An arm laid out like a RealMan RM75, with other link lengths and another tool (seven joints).
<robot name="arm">
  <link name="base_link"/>
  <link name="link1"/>
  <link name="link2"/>
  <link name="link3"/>
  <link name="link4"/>
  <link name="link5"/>
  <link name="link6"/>
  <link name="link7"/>
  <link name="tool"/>
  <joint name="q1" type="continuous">
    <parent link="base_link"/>
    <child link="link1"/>
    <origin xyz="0 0 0.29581" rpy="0 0 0"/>
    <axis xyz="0 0 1"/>
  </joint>
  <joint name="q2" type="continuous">
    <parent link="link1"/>
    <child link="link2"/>
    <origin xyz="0 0 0" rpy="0 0 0"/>
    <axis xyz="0 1 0"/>
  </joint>
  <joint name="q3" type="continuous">
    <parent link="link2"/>
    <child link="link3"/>
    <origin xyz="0 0 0.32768" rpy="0 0 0"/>
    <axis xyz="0 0 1"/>
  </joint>
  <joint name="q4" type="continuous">
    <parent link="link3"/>
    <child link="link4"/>
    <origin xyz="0 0 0" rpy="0 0 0"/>
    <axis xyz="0 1 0"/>
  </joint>
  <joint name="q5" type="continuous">
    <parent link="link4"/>
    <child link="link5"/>
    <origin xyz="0 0 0.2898" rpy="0 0 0"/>
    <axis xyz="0 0 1"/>
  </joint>
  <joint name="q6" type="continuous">
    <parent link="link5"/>
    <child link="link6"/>
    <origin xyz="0 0 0" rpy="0 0 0"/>
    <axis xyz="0 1 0"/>
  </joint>
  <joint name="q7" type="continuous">
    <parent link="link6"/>
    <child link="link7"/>
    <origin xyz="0 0 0.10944" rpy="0 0 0"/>
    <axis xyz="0 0 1"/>
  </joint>
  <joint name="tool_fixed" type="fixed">
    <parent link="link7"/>
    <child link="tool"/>
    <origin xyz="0.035 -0.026 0.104" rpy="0 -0.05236 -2.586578"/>
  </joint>
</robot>
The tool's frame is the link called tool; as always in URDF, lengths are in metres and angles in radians. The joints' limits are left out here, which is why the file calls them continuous.
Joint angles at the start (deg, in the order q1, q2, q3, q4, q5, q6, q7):
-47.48 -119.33 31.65 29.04 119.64 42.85 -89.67
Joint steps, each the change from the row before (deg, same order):
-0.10 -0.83 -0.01 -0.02 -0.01 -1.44 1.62
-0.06 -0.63 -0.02 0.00 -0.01 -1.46 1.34
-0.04 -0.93 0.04 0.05 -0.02 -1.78 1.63
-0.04 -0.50 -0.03 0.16 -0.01 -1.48 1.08
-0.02 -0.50 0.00 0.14 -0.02 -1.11 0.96
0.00 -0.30 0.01 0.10 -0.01 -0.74 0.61
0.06 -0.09 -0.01 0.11 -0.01 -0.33 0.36
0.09 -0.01 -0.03 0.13 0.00 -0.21 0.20
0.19 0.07 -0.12 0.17 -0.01 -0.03 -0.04
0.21 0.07 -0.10 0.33 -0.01 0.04 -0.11
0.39 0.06 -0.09 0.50 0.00 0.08 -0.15
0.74 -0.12 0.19 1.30 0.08 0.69 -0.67
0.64 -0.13 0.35 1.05 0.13 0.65 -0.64
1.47 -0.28 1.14 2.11 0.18 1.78 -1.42
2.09 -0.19 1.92 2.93 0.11 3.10 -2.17
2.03 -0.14 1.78 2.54 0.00 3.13 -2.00
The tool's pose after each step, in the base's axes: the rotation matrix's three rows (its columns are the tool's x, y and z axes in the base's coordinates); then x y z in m. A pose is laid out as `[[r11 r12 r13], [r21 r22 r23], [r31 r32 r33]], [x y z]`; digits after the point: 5 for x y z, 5 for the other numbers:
[[-0.98295 -0.17757 0.04773], [-0.07021 0.60240 0.79510], [-0.16994 0.77820 -0.60459]], [-0.31726 0.65995 0.01034]
[[-0.98649 -0.15990 0.03557], [-0.06748 0.59458 0.80120], [-0.14926 0.78797 -0.59734]], [-0.31726 0.65969 0.00604]
[[-0.99011 -0.13866 0.02140], [-0.06475 0.58689 0.80707], [-0.12446 0.79770 -0.59006]], [-0.31674 0.65857 -0.00102]
[[-0.99243 -0.12254 0.00779], [-0.06467 0.57559 0.81518], [-0.10438 0.80851 -0.57916]], [-0.31724 0.65895 -0.00245]
[[-0.99408 -0.10867 -0.00161], [-0.06349 0.56866 0.82012], [-0.08821 0.81536 -0.57219]], [-0.31704 0.65869 -0.00497]
[[-0.99501 -0.09945 -0.00832], [-0.06323 0.56369 0.82356], [-0.07722 0.81997 -0.56717]], [-0.31715 0.65856 -0.00622]
[[-0.99553 -0.09363 -0.01228], [-0.06287 0.56020 0.82597], [-0.07046 0.82305 -0.56358]], [-0.31784 0.65850 -0.00572]
[[-0.99580 -0.09014 -0.01578], [-0.06351 0.55650 0.82842], [-0.06589 0.82594 -0.55989]], [-0.31898 0.65853 -0.00431]
[[-0.99556 -0.09219 -0.01905], [-0.06702 0.55199 0.83115], [-0.06611 0.82874 -0.55572]], [-0.32141 0.65823 -0.00173]
[[-0.99536 -0.09386 -0.02129], [-0.06938 0.54647 0.83460], [-0.06670 0.83220 -0.55045]], [-0.32345 0.65817 0.00182]
[[-0.99505 -0.09610 -0.02519], [-0.07333 0.53935 0.83888], [-0.06703 0.83658 -0.54373]], [-0.32695 0.65743 0.00637]
[[-0.99469 -0.10020 -0.02333], [-0.07351 0.53361 0.84253], [-0.07197 0.83977 -0.53814]], [-0.32958 0.65550 0.01223]
[[-0.99453 -0.10231 -0.02113], [-0.07271 0.53255 0.84327], [-0.07502 0.84019 -0.53708]], [-0.33126 0.65343 0.01557]
[[-0.99427 -0.10620 -0.01198], [-0.06777 0.53975 0.83909], [-0.08264 0.83510 -0.54385]], [-0.33371 0.64767 0.01934]
[[-0.99380 -0.11093 0.00760], [-0.05605 0.55882 0.82739], [-0.09603 0.82184 -0.56157]], [-0.33489 0.63912 0.02368]
[[-0.99259 -0.11852 0.02668], [-0.04770 0.58219 0.81166], [-0.11173 0.80437 -0.58353]], [-0.33625 0.62952 0.02547]

